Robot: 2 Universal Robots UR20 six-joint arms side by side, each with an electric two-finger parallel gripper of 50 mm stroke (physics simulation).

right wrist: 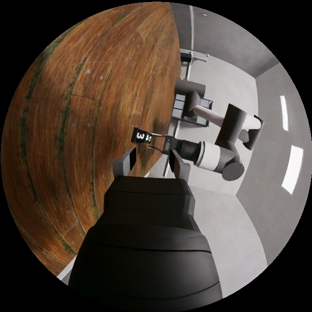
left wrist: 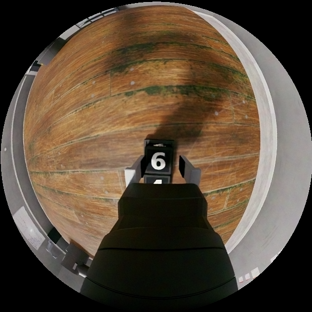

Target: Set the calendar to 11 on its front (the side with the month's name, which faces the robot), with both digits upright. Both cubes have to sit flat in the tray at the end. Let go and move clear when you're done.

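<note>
The calendar's cube with a white 6 on its upper face (left wrist: pixel 158 161) lies between and below the left fingers in the left wrist view. A second black cube (left wrist: pixel 158 180) is beside it, its digit partly hidden by the gripper body. The tray's dark edge (left wrist: pixel 159 141) shows beyond the 6. In the right wrist view a cube face with a 3 (right wrist: pixel 140 135) shows, turned sideways, and another digit beside it is partly hidden. The front digits cannot be read. My left gripper (left wrist: pixel 162 162) (right wrist: pixel 150 140) is open, close over the cubes. My right gripper (right wrist: pixel 152 155) is open and empty, away from the calendar.
The calendar stands on a wooden table top (left wrist: pixel 100 125) (right wrist: pixel 75 115). The left arm (right wrist: pixel 210 155) reaches in from the right of the right wrist view. A dark rack with compartments stands beyond the table edge, near another dark and white arm part (right wrist: pixel 190 89).
</note>
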